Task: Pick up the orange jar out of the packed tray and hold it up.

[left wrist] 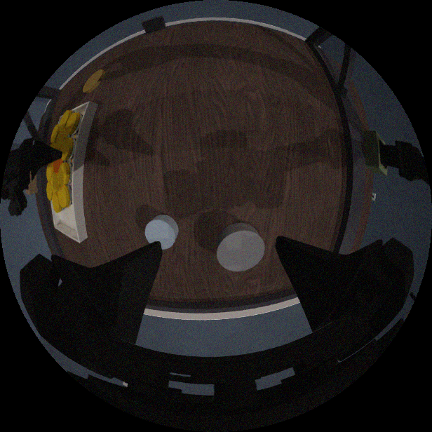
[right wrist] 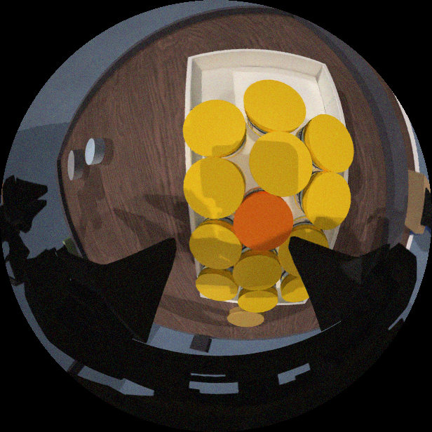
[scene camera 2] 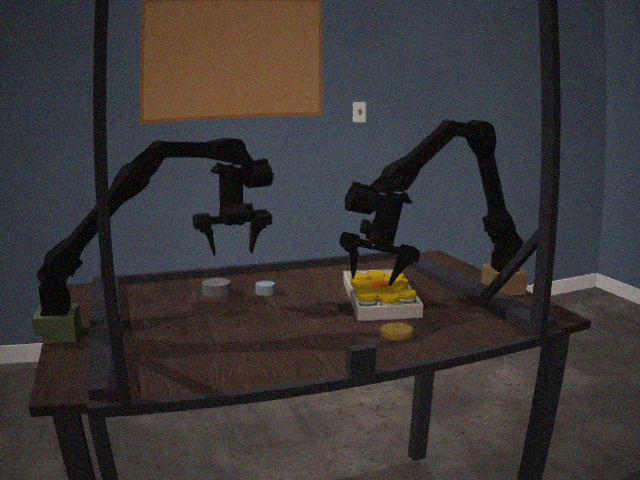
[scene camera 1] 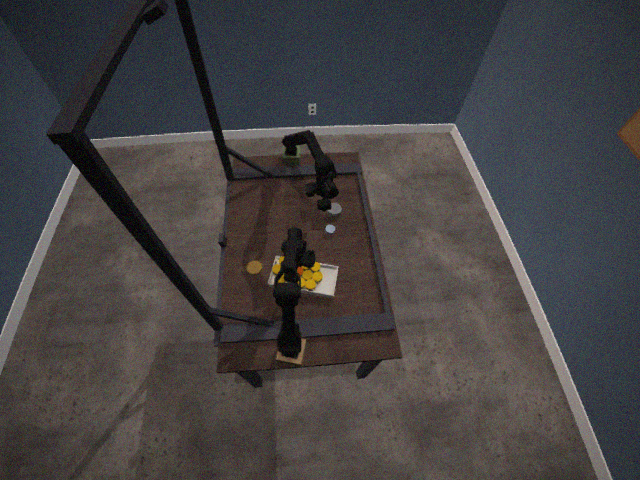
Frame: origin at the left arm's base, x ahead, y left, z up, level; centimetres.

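Seen in the pictures: left gripper, fingertip midpoint: [scene camera 2: 232,254]; right gripper, fingertip midpoint: [scene camera 2: 371,282]; left arm's base, link origin: [scene camera 2: 55,310] [scene camera 1: 291,151]; right arm's base, link origin: [scene camera 1: 291,349].
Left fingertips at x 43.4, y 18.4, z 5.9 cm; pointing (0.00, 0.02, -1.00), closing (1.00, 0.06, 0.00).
Observation:
Pixels of each thing's top centre, then the offset from my left fingertips to it.
- orange jar, top centre: [scene camera 2: 378,283] [scene camera 1: 298,270] dy -10.9, dx +33.4, dz -6.9 cm
- white tray, top centre: [scene camera 2: 380,286] [scene camera 1: 303,274] dy -8.4, dx +34.8, dz -8.4 cm
- grey cylinder, top centre: [scene camera 2: 216,282] [scene camera 1: 334,208] dy +6.4, dx -4.1, dz -8.7 cm
- smaller pale blue cylinder, top centre: [scene camera 2: 264,283] [scene camera 1: 330,228] dy +4.1, dx +8.3, dz -9.3 cm
- flat tan disc, top centre: [scene camera 2: 396,328] [scene camera 1: 254,267] dy -31.8, dx +30.3, dz -10.5 cm
The orange jar [scene camera 1: 300,270] [scene camera 2: 379,284] [left wrist: 57,165] [right wrist: 263,221] stands upright in the white tray [scene camera 1: 329,279] [scene camera 2: 387,311] [left wrist: 84,185] [right wrist: 215,82], packed among several yellow-lidded jars. My right gripper [scene camera 2: 372,280] [right wrist: 234,244] is open and empty, pointing down with its tips close above the jar tops. In the right wrist view the orange lid shows between the fingers, nearer the right-hand finger, whose tip overlaps a yellow lid. The orange jar's side is mostly hidden. My left gripper [scene camera 2: 233,253] [left wrist: 219,245] is open and empty, high above the table.
A grey cylinder [scene camera 1: 334,209] [scene camera 2: 216,287] [left wrist: 240,250] and a smaller pale blue cylinder [scene camera 1: 330,228] [scene camera 2: 264,288] [left wrist: 161,232] stand below the left gripper's area. A flat tan disc [scene camera 1: 253,267] [scene camera 2: 396,331] [right wrist: 245,317] lies beside the tray. Dark frame posts rise at the table's edge.

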